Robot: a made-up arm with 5 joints.
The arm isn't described. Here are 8 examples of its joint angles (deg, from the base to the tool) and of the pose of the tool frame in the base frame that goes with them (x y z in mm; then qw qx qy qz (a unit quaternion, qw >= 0)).
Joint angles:
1: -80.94 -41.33 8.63 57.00 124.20
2: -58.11 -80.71 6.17 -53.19 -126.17
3: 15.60 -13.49 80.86 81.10 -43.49
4: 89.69 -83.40 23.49 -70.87 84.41
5: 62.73 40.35 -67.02 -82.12 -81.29
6: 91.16 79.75 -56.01 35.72 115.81
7: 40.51 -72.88 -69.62 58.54 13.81
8: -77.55 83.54 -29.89 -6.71 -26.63
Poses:
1: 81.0 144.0 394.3 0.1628 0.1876 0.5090 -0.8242
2: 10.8 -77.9 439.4 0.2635 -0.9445 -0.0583 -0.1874
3: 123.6 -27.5 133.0 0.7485 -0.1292 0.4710 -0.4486
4: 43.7 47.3 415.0 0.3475 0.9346 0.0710 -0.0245
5: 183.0 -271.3 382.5 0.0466 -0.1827 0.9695 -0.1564
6: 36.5 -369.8 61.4 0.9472 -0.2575 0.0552 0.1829
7: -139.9 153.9 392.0 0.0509 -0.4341 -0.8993 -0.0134
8: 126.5 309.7 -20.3 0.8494 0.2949 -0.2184 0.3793
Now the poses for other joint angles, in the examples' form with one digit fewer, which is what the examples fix.
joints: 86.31 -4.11 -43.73 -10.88 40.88
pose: 56 -194 492 0.246 -0.852 -0.449 -0.110
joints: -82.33 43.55 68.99 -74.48 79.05
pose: 74 119 55 0.167 0.023 -0.437 0.883
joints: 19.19 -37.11 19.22 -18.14 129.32
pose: 214 -64 394 0.269 -0.852 -0.263 0.366
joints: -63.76 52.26 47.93 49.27 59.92
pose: 105 95 29 0.428 -0.029 0.495 0.755
